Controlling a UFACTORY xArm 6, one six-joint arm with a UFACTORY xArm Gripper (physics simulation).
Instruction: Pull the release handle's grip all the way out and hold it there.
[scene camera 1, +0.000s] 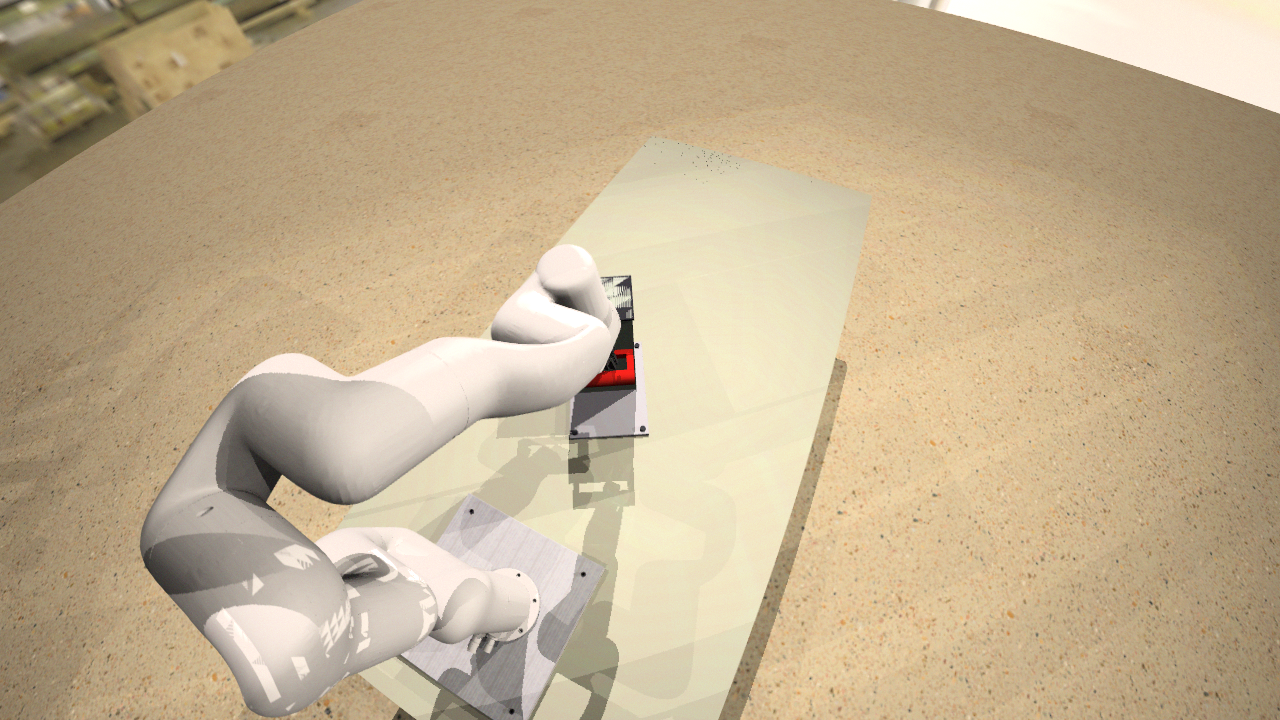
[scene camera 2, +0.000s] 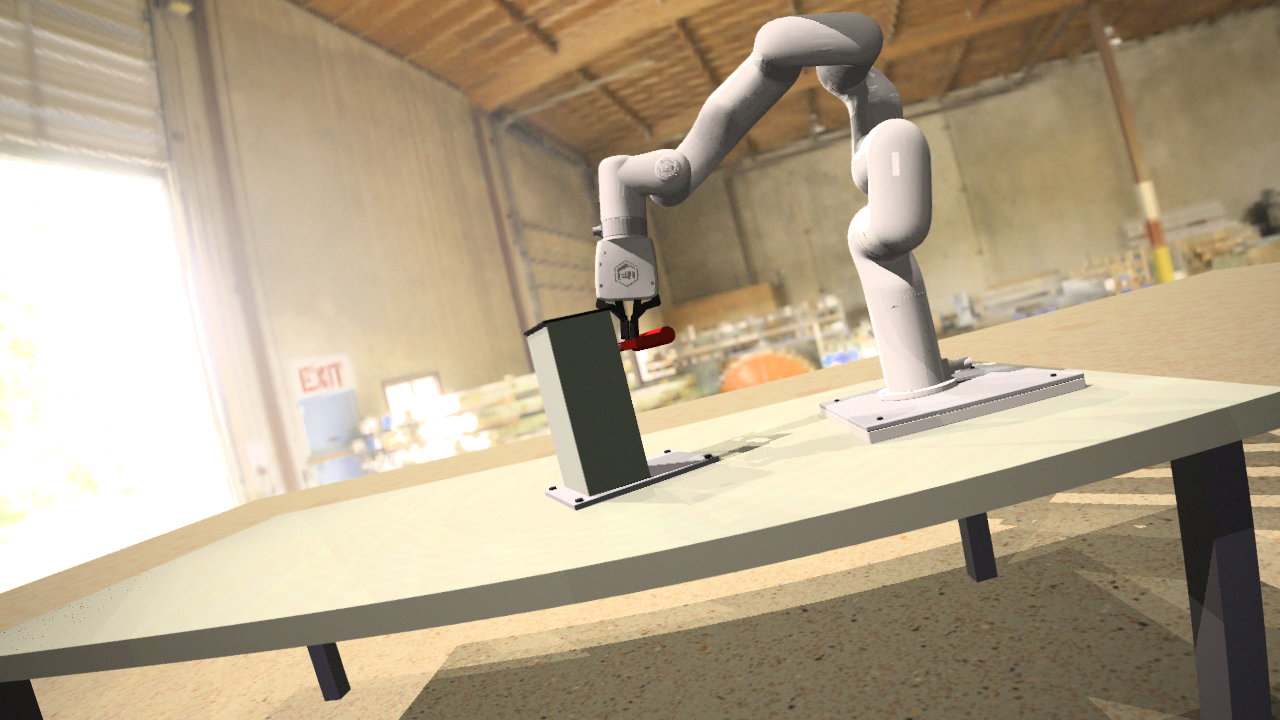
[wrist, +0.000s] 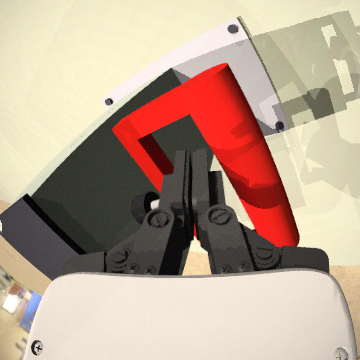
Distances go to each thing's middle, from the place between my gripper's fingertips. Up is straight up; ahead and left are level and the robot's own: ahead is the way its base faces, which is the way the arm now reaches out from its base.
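I see the bolted base plate (scene camera 1: 620, 413), which is 4 cm to the left of my hand, 5 cm ahead of it and 20 cm below it.
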